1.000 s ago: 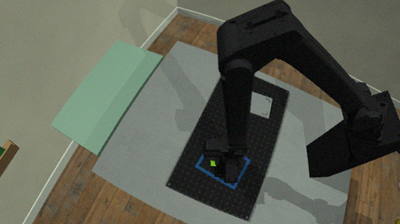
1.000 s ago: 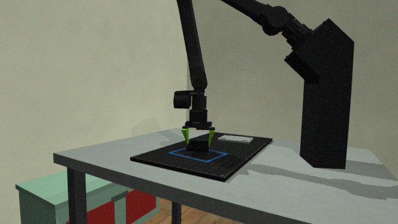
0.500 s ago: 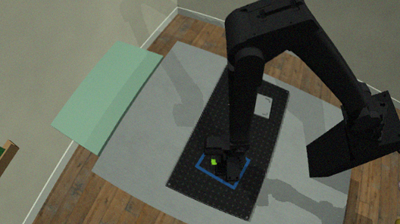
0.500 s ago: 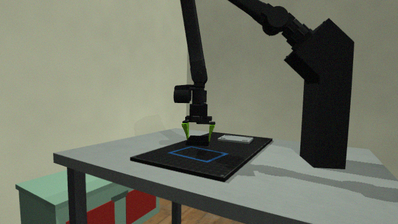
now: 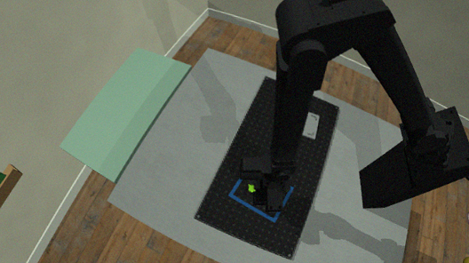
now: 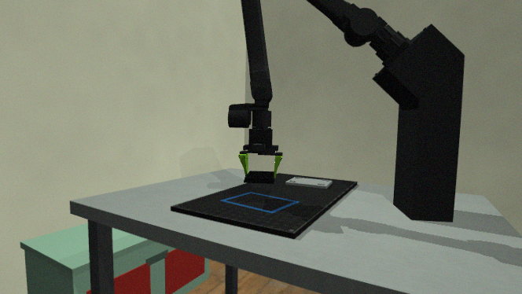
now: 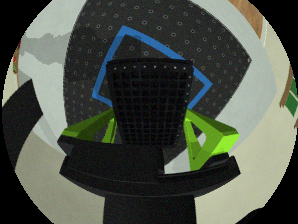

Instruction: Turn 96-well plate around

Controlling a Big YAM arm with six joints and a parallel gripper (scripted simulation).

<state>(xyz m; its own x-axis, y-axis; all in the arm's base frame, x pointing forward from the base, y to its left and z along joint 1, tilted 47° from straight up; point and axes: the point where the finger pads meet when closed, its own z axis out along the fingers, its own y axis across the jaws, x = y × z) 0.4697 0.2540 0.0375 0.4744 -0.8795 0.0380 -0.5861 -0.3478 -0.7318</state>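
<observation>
The plate nest N1 is 34 cm to the right of my hand, 7 cm below it and 5 cm ahead of it. From my hand the other things lie so: black 96-well plate right at my hand; A1 mark 36 cm to the right, 14 cm ahead, 7 cm below.
</observation>
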